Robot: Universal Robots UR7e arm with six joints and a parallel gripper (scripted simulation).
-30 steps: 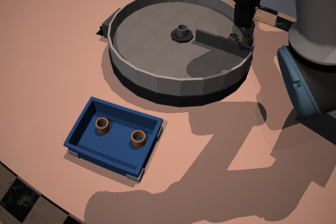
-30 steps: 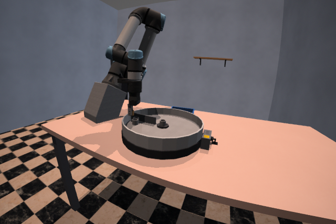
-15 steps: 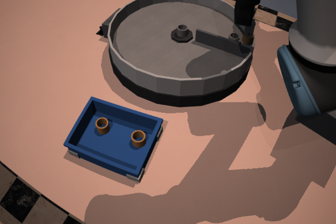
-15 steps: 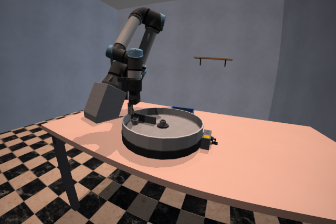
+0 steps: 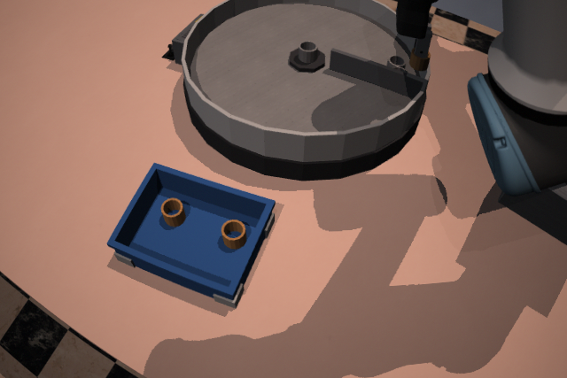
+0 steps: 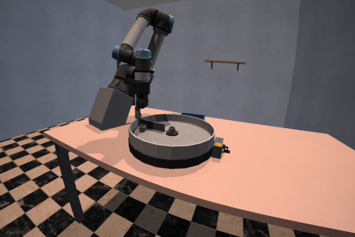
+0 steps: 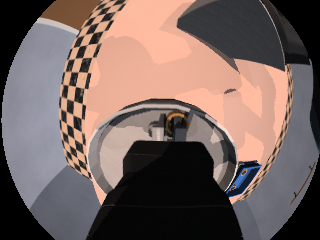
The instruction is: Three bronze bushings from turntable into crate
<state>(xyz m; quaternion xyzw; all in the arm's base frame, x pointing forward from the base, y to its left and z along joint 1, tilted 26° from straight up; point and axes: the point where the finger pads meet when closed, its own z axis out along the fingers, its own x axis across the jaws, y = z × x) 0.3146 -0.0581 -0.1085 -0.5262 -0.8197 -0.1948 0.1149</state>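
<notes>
Right now the blue crate is 12 cm ahead of my hand, 42 cm to the left of it and 10 cm below it. Round my hand: grey turntable: 18 cm ahead, 6 cm to the left, 8 cm below.
</notes>
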